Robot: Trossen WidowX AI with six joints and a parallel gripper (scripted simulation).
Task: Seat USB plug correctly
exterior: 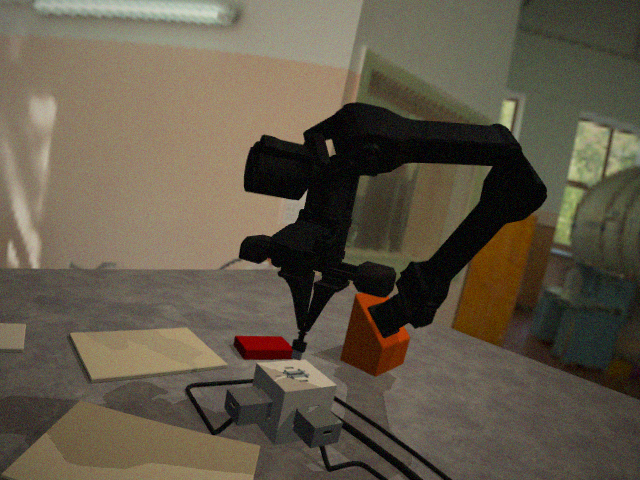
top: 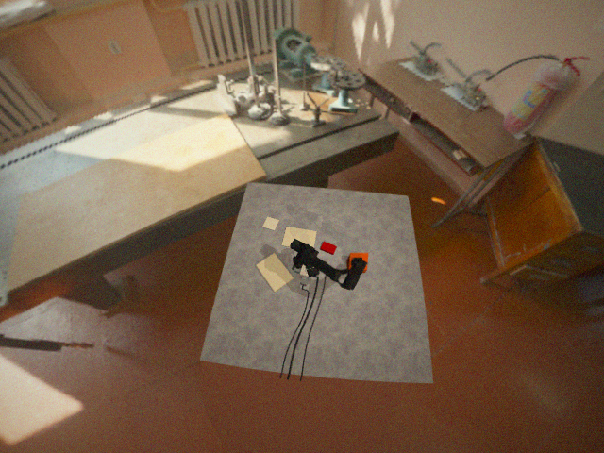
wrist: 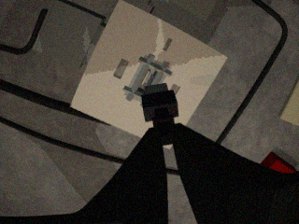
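Now: the black USB plug 20 mm below my gripper tip. Also, from my gripper tip: flat red block: 170 mm to the right, 140 mm behind, 120 mm below.
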